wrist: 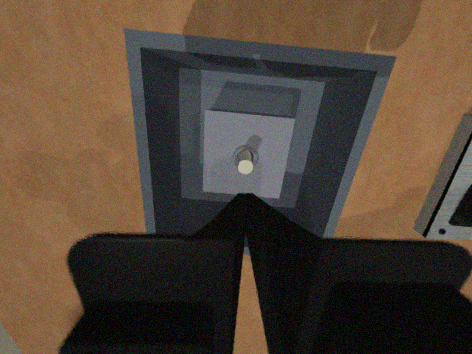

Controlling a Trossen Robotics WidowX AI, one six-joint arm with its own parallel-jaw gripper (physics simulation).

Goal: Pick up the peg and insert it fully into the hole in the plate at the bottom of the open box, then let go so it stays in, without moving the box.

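Places are measured from the arm's base along level axes (x ahead, y left, z up), in metres.
Where they show: gripper, fingertip midpoint: [244, 200].
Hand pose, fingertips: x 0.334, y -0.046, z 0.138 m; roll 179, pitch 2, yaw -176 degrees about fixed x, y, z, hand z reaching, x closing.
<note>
After its pixels a point has its place.
The cream peg [245, 166] {z 0.066, x 0.331, y -0.043 m} stands in the ringed hole of the light plate [225, 140] {z 0.036, x 0.354, y -0.058 m}, leaning slightly, with its top end sticking up out of the plate. How deep it sits cannot be seen. The plate lies at the bottom of the open blue-grey box [136, 100] {z 0.076, x 0.423, y -0.090 m}, near the middle of the wrist view. My gripper [244, 200] {z 0.138, x 0.334, y -0.046 m} is shut with nothing between its fingertips. In the view its tips show just below the peg's top, over the plate's near edge, apart from the peg. The fingers hide the near part of the box.
A grey metal object [457, 185] {z 0.001, x 0.049, y -0.026 m} with a dark opening and a small hole lies on the wooden table [75, 125] {z -0.022, x 0.558, y -0.045 m} to the right of the box. A grey edge shows at the bottom left corner. Shadows fall across the table beyond the box.
</note>
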